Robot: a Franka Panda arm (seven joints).
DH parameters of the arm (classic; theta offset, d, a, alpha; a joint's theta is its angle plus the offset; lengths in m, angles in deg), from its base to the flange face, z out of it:
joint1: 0 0.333 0 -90
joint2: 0 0 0 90
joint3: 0 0.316 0.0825 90
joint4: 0 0 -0.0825 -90
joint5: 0 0.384 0 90
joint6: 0 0 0.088 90
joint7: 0 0.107 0 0
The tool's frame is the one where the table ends.
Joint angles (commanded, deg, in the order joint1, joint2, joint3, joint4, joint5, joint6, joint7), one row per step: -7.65, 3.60, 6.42, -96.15, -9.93, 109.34, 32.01; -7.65, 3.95, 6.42, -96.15, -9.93, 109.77, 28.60; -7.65, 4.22, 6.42, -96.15, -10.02, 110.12, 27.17; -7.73, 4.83, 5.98, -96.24, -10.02, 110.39, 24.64; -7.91, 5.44, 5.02, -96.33, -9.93, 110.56, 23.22; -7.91, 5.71, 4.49, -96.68, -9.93, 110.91, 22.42; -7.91, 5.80, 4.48, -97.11, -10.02, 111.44, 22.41; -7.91, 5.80, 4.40, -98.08, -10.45, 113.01, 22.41; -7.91, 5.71, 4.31, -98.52, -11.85, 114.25, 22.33
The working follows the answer.
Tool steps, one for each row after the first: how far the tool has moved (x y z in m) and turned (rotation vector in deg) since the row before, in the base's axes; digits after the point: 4 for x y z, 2 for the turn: 0.0021, -0.0001, -0.0029, -0.52, 0.46, 3.39; 0.0016, -0.0001, -0.0022, -0.29, 0.15, 1.46; 0.0025, -0.0056, -0.0067, -0.37, 0.84, 1.99; 0.0018, -0.0118, -0.0070, -0.13, 0.76, 0.26; 0.0006, -0.0054, -0.0053, -0.12, 0.41, 0.31; 0.0005, 0.0000, -0.0037, -0.06, 0.00, 0.11; 0.0008, -0.0007, -0.0055, -0.40, -0.55, 0.29; 0.0008, -0.0019, -0.0004, -1.38, -0.77, 0.55
Tool pose at each row, in the base's axes (x y z in m, rotation vector in deg; rounded; the steps above come from the unrounded poses): 0.5988, -0.0270, 0.5698, 166.56, -45.85, 17.72; 0.6010, -0.0271, 0.5670, 167.63, -40.73, 17.50; 0.6026, -0.0272, 0.5648, 167.99, -38.49, 17.49; 0.6051, -0.0328, 0.5580, 168.42, -35.37, 16.53; 0.6068, -0.0446, 0.5510, 168.37, -34.86, 15.46; 0.6074, -0.0500, 0.5457, 168.36, -34.31, 14.91; 0.6079, -0.0501, 0.5420, 168.34, -34.13, 14.93; 0.6087, -0.0508, 0.5365, 168.08, -33.67, 15.87; 0.6095, -0.0527, 0.5361, 166.99, -32.55, 17.36

